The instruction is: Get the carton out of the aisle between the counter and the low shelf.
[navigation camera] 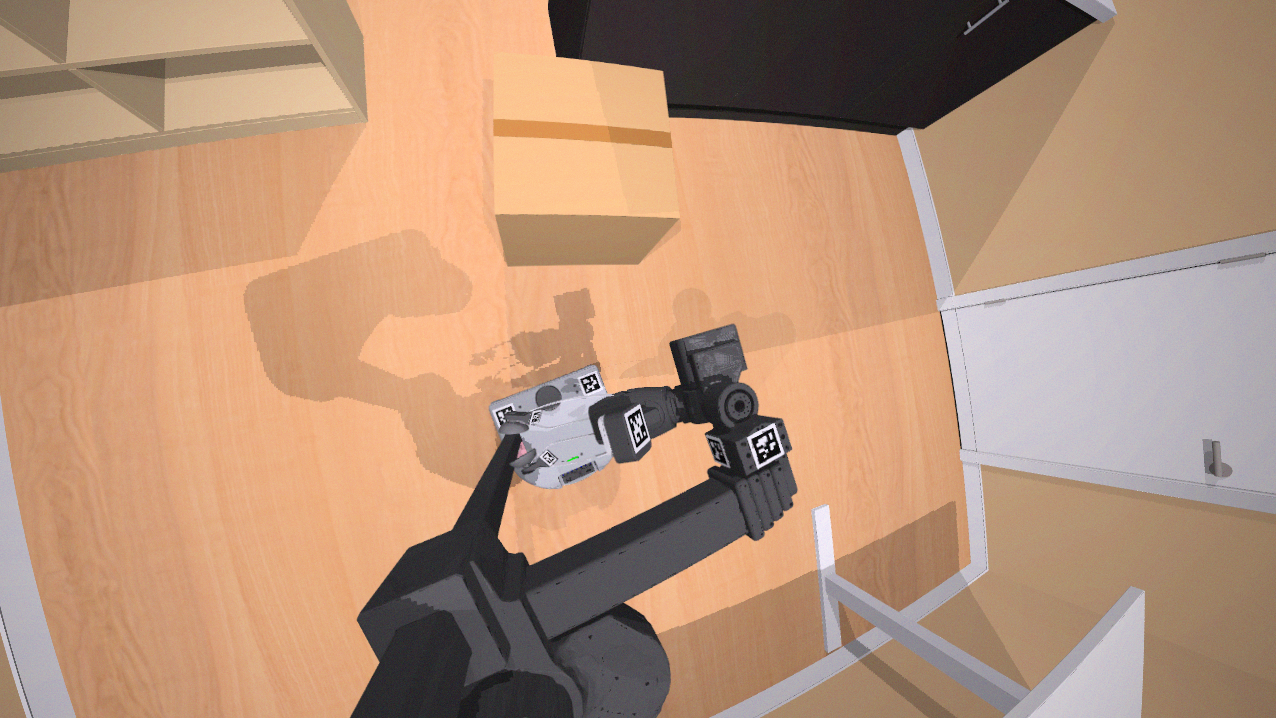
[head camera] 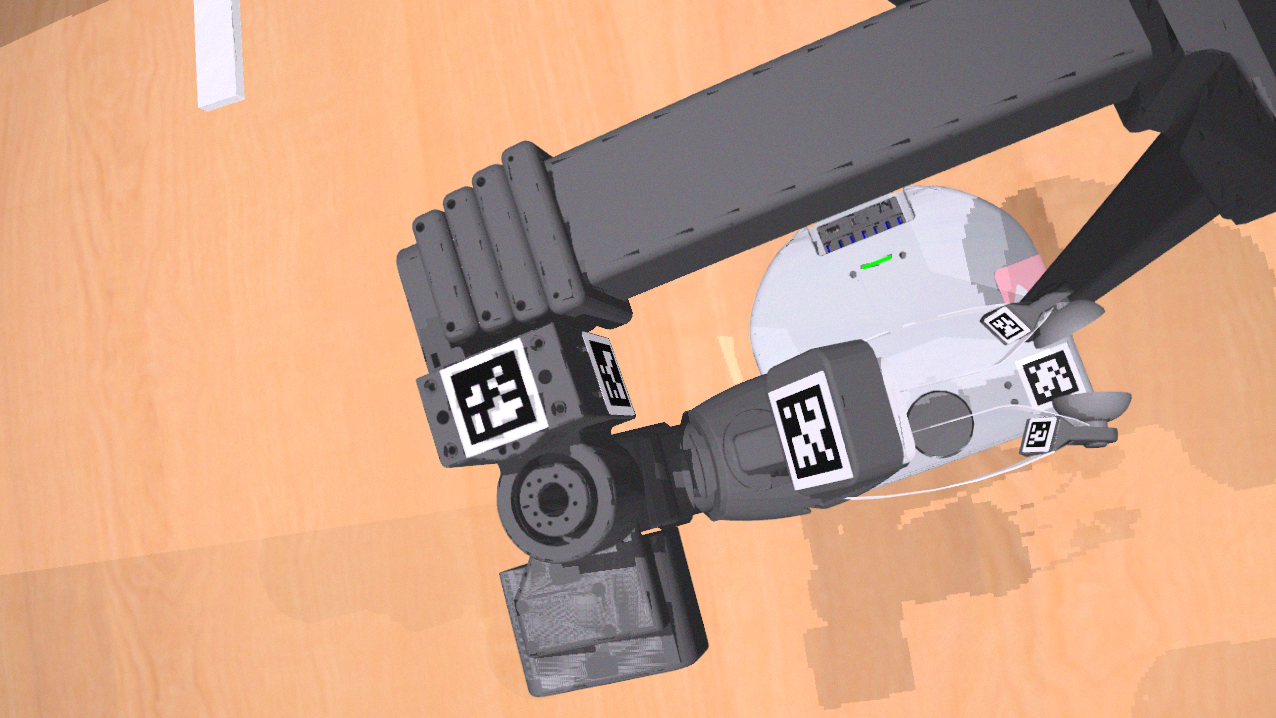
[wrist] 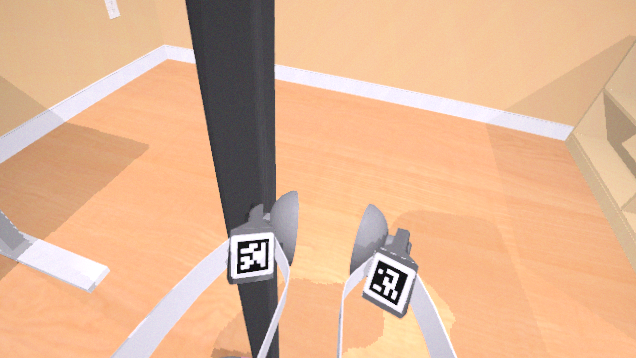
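Pixels of known places: gripper, fingertip midpoint: (navigation camera: 506, 445) (head camera: 1108, 356) (wrist: 329, 221); robot's base, origin of the base link: (navigation camera: 547, 396) (head camera: 935, 421).
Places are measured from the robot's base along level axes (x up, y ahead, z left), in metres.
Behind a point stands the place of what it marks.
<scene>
The carton (navigation camera: 584, 174) {x 0.406, y 0.502, z -0.264 m} is a closed tan box with an orange tape strip, upright on the floor at the top middle of the navigation view. It is beside the near left corner of the black counter (navigation camera: 758, 62) {x 0.378, y 0.800, z -0.982 m}, with floor between it and the low shelf (navigation camera: 343, 62) {x 0.180, y 1.186, z 0.255 m} (wrist: 603, 197) {x 0.038, y 1.232, z 0.980 m}. The carton does not show in the head or wrist view. My gripper (head camera: 1081, 364) {x 0.730, y -0.005, z 0.082 m} (navigation camera: 519, 442) {x 0.730, y -0.005, z 0.082 m} (wrist: 329, 221) {x 0.730, y -0.005, z 0.082 m} is folded back over my base (head camera: 803, 294) {x 0.160, y -0.187, z -0.090 m}, apart from the carton. Its fingers are open with nothing between them.
A white table leg with a foot bar (head camera: 218, 53) (navigation camera: 825, 580) (wrist: 65, 262) stands at the lower right of the navigation view. A white door (navigation camera: 1097, 375) {x 0.618, y -0.700, z -1.953 m} is in the right wall. My dark mast (wrist: 240, 125) {x 0.766, y -0.065, z 0.116 m} crosses the wrist view.
</scene>
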